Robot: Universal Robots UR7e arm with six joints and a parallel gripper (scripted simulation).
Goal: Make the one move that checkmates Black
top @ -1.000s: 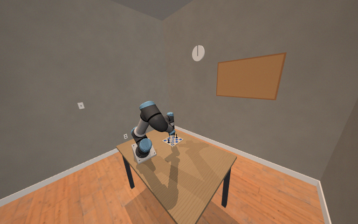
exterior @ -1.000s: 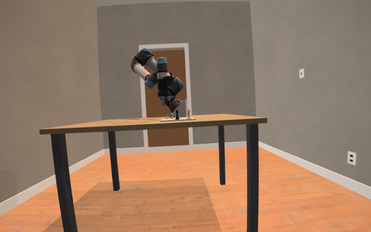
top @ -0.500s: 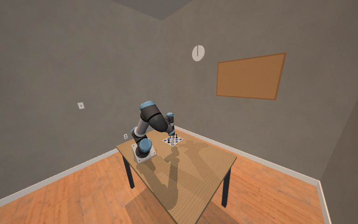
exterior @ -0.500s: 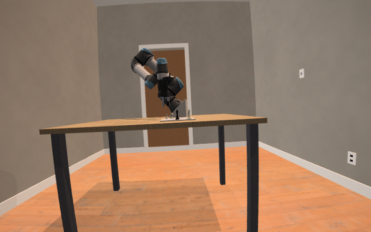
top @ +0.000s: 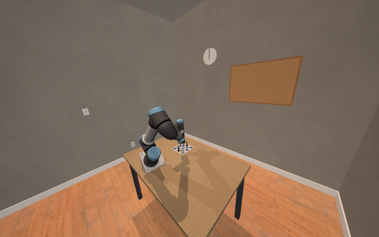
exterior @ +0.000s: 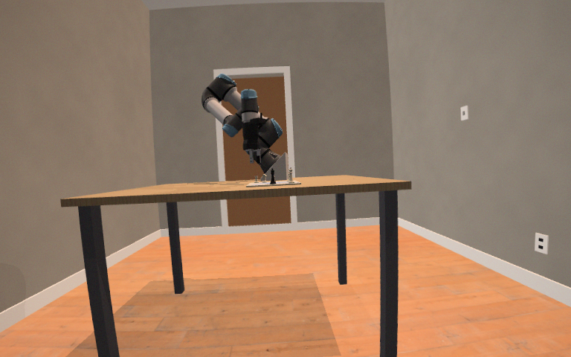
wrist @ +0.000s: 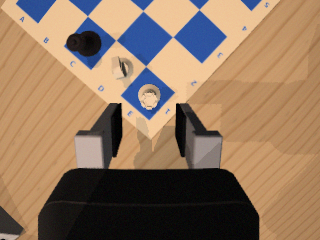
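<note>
The white chess piece is 9 cm below my hand. Also, from my hand: chessboard (11 cm below, 9 cm to the left, 6 cm ahead); then white pawn (10 cm below, 9 cm to the left, 6 cm ahead); then black chess piece (13 cm ahead, 10 cm to the left, 8 cm below).
</note>
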